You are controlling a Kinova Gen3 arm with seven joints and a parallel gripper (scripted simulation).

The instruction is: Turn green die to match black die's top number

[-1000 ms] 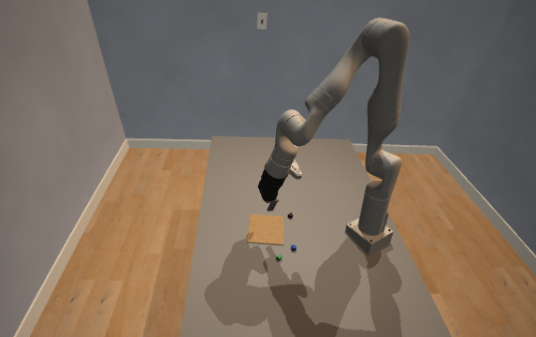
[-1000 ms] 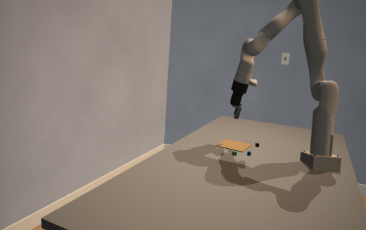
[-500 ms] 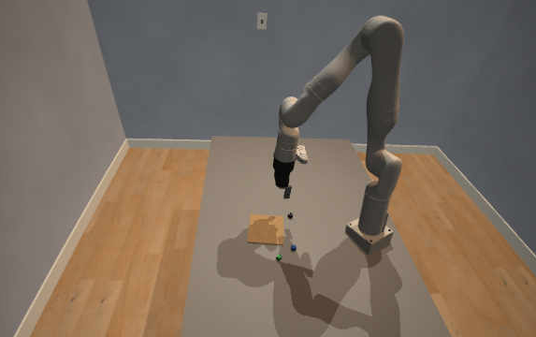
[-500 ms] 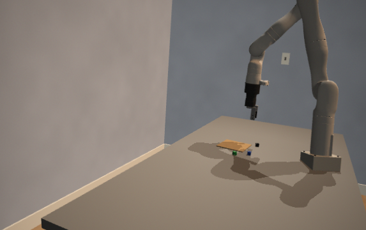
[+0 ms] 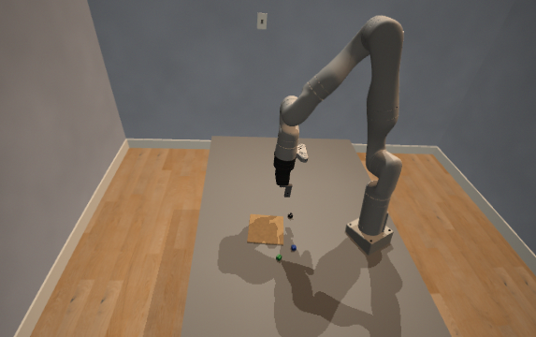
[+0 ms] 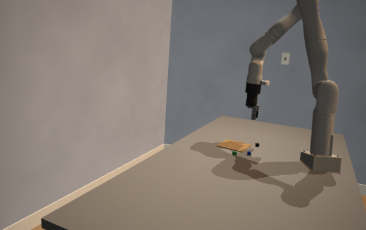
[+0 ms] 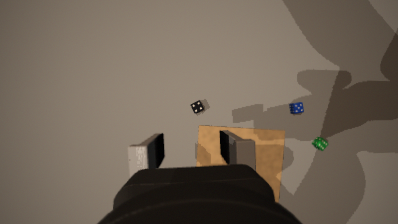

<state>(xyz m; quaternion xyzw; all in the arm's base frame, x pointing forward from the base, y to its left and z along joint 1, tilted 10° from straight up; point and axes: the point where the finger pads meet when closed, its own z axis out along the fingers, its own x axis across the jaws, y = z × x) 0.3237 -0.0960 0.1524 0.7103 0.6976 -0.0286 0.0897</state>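
The black die is 30 mm behind my hand, 10 mm to the left of it and 150 mm below it. The rest, counted from my hand: green die (40 mm ahead, 210 mm to the left, 150 mm below); blue die (20 mm behind, 170 mm to the left, 150 mm below); tan mat (80 mm ahead, 70 mm to the left, 160 mm below).
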